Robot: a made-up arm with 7 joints.
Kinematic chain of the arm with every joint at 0, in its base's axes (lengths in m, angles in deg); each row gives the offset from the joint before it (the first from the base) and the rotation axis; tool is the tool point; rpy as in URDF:
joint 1: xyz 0 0 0.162 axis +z
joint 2: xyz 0 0 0 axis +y
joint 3: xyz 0 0 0.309 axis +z
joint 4: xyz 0.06 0 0 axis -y
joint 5: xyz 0.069 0 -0.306 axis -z
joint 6: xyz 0 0 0 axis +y
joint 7: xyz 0.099 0 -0.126 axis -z
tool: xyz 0 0 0 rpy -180 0 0
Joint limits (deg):
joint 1: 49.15..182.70
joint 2: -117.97..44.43
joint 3: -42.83..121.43
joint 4: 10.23..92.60
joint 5: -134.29..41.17
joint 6: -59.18..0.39
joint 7: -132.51..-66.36
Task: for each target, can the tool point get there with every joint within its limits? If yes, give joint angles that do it. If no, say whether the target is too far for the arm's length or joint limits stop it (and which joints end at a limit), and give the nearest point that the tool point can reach.
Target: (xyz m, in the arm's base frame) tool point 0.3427 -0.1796 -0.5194
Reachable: no: joint limits stop it (at a limit: joint 1, joint 2, joint 3, joint 4) | nearest point 0.3035 -0.2444 -0.3368 | short by 0.198 m
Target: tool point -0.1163 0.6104 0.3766
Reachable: yes | joints 80.98 24.79 26.13 80.93 2.28 -14.85 -122.22
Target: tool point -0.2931 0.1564 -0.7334
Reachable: no: too far | nearest point -0.3719 0.0491 -0.3405 | short by 0.415 m
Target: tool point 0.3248 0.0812 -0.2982
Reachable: no: joint limits stop it (at a limit: joint 1, joint 2, joint 6) | nearest point 0.2822 0.1111 -0.1046 | short by 0.200 m
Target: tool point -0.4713 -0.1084 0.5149
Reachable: yes | joints 79.53 0.36 99.03 77.65 -63.85 -20.16 -81.29
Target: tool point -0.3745 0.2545 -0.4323
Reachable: no: joint limits stop it (at a limit: joint 1, joint 2, joint 3, joint 6) | nearest point -0.3687 0.1561 -0.2911 | short by 0.172 m
